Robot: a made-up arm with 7 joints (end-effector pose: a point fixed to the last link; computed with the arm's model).
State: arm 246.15 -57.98 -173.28 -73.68 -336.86 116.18 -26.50
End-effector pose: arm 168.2 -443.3 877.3 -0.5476 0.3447 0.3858 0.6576
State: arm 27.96 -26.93 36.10 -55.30 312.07 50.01 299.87
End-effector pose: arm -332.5 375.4 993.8 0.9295 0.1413 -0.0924 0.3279
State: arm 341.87 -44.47 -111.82 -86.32 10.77 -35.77 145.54
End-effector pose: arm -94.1 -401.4 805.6 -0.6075 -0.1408 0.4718 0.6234
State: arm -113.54 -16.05 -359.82 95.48 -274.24 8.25 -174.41
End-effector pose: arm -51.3 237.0 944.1 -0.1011 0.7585 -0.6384 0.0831
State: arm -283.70 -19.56 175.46 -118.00 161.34 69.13 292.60
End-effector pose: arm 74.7 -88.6 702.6 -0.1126 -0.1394 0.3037 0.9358
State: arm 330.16 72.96 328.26 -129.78 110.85 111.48 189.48
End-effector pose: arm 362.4 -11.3 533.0 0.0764 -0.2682 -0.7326 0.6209
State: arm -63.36 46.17 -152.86 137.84 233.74 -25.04 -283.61
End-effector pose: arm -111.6 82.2 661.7 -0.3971 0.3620 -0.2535 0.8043
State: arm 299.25 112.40 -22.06 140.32 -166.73 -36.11 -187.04
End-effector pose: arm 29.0 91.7 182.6 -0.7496 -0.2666 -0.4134 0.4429
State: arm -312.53 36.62 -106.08 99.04 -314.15 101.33 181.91
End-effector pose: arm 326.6 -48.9 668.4 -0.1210 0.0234 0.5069 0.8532
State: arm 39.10 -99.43 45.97 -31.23 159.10 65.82 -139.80
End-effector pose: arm -420.5 508.4 73.2 -0.2336 -0.1219 0.9619 0.0723
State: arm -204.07 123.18 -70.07 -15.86 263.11 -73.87 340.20
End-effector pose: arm -584.0 -126.5 -114.0 -0.0469 -0.1894 0.9800 0.0386
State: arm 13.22 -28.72 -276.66 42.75 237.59 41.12 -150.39
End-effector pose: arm -339.1 -134.5 1129.2 0.1053 -0.9879 -0.1099 0.0300
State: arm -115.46 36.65 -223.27 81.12 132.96 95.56 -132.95
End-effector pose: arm -3.5 202.3 1038.1 -0.8352 0.4131 -0.2671 0.2458
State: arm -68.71 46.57 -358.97 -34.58 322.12 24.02 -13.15
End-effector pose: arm 164.4 449.7 1093.4 0.4744 0.8287 -0.2430 0.1710
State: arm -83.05 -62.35 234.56 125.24 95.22 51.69 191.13
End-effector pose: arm -311.3 -269.9 488.7 0.2698 0.7065 -0.1219 0.6428
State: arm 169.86 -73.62 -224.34 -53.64 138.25 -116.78 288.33
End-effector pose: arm 606.5 108.0 703.8 0.6864 0.0785 -0.1688 0.7030
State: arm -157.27 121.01 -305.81 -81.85 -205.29 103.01 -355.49
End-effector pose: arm -461.6 51.2 354.3 -0.8870 -0.2573 0.3754 0.0783
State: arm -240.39 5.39 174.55 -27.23 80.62 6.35 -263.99
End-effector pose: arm -99.2 -227.3 1215.5 -0.5593 0.7818 0.1819 0.2072
